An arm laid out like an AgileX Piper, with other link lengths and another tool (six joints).
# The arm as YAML. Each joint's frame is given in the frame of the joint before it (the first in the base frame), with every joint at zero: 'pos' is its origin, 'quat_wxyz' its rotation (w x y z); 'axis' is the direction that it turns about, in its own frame. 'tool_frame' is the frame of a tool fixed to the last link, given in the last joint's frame.
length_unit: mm
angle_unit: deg
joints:
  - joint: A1
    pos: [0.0, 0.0, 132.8]
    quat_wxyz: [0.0, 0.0, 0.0, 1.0]
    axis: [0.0, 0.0, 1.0]
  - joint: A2
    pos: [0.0, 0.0, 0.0]
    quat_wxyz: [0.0, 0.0, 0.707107, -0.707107]
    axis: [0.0, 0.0, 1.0]
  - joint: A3
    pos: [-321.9, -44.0, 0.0]
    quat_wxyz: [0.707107, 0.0, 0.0, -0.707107]
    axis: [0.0, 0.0, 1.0]
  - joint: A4
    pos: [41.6, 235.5, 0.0]
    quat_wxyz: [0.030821, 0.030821, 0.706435, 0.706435]
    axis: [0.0, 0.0, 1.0]
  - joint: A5
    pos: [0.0, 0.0, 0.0]
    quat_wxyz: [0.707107, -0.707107, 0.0, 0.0]
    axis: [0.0, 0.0, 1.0]
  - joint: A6
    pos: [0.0, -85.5, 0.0]
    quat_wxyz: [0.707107, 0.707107, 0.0, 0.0]
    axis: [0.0, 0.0, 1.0]
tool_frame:
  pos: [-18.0, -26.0, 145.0]
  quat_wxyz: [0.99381, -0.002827, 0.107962, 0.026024]
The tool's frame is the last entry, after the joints.
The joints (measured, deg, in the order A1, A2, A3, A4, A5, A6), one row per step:
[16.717 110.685 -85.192 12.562 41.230 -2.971]
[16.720 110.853 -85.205 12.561 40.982 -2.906]
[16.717 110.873 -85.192 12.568 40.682 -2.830]
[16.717 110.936 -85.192 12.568 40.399 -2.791]
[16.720 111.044 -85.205 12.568 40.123 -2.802]
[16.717 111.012 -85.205 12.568 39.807 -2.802]
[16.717 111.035 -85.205 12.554 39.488 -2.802]
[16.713 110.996 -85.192 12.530 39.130 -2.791]
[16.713 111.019 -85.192 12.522 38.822 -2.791]
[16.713 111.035 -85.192 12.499 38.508 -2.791]
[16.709 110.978 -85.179 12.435 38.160 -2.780]
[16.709 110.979 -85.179 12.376 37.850 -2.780]
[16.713 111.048 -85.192 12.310 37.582 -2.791]
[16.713 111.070 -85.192 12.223 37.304 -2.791]
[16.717 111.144 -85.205 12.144 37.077 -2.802]
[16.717 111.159 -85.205 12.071 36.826 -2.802]
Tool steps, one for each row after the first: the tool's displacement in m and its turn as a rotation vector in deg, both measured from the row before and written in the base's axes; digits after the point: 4 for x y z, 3 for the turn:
[0.0009 0.0001 -0.0009 0.033 -0.071 -0.103]
[0.0010 0.0000 0.0004 0.091 -0.233 -0.132]
[0.0010 0.0001 0.0000 0.057 -0.200 -0.091]
[0.0010 0.0001 -0.0003 0.025 -0.176 -0.044]
[0.0011 0.0001 0.0010 0.075 -0.333 -0.067]
[0.0011 0.0001 0.0005 0.047 -0.287 -0.060]
[0.0012 0.0000 0.0011 0.065 -0.371 -0.078]
[0.0010 0.0001 0.0005 0.050 -0.275 -0.060]
[0.0011 0.0000 0.0006 0.040 -0.291 -0.055]
[0.0011 -0.0001 0.0012 0.033 -0.389 -0.061]
[0.0011 -0.0001 0.0007 0.011 -0.312 -0.041]
[0.0010 0.0000 0.0001 -0.025 -0.224 -0.017]
[0.0010 -0.0001 0.0004 -0.026 -0.269 -0.024]
[0.0009 0.0000 -0.0001 -0.046 -0.183 -0.003]
[0.0009 -0.0001 0.0005 -0.017 -0.246 -0.023]

